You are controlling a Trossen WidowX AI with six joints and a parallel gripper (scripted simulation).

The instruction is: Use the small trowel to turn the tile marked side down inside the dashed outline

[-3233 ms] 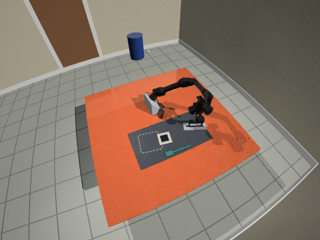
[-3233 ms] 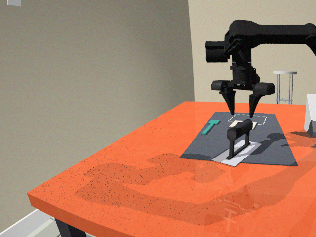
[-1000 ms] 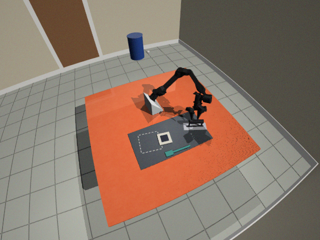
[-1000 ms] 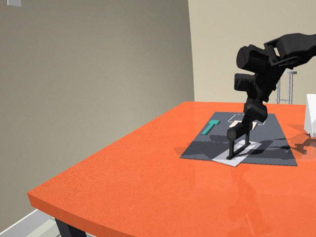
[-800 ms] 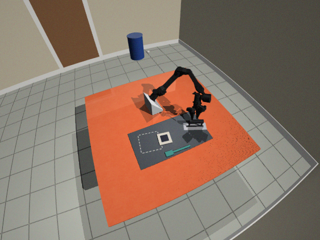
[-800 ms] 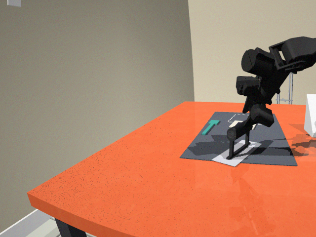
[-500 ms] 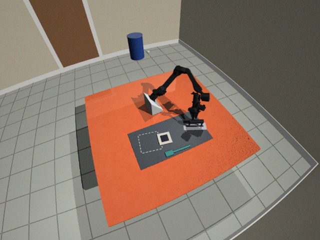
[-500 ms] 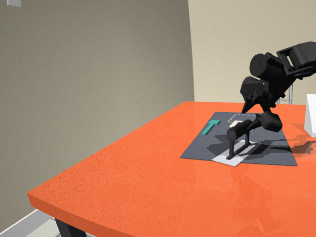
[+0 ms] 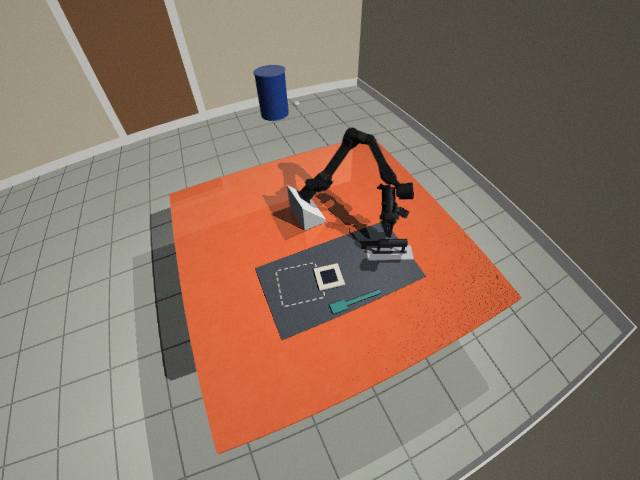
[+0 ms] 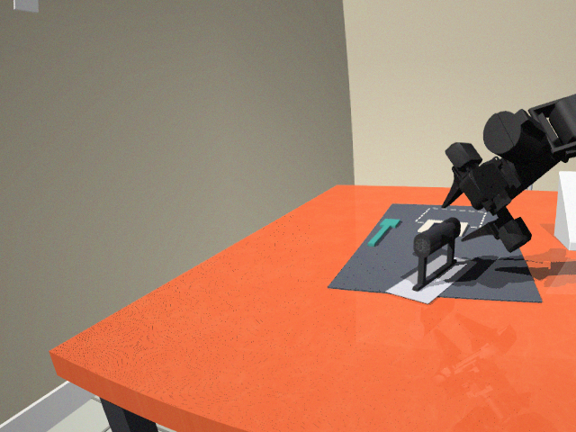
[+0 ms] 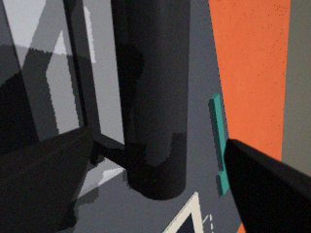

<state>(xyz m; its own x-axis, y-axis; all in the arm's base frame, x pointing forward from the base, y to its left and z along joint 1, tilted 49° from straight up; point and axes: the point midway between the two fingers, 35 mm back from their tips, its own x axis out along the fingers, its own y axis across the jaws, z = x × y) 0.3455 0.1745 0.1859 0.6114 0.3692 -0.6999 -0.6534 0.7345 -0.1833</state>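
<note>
Now: the trowel 5 cm below my gripper tip, 1 cm to the right of it and 1 cm ahead of it. The rest, counted from my gripper tip: dark grey mat: 23 cm to the right, 11 cm below, 3 cm ahead; then tile: 28 cm to the right, 9 cm below, 3 cm ahead; then teal flat tool: 25 cm to the right, 17 cm ahead, 9 cm below.
</note>
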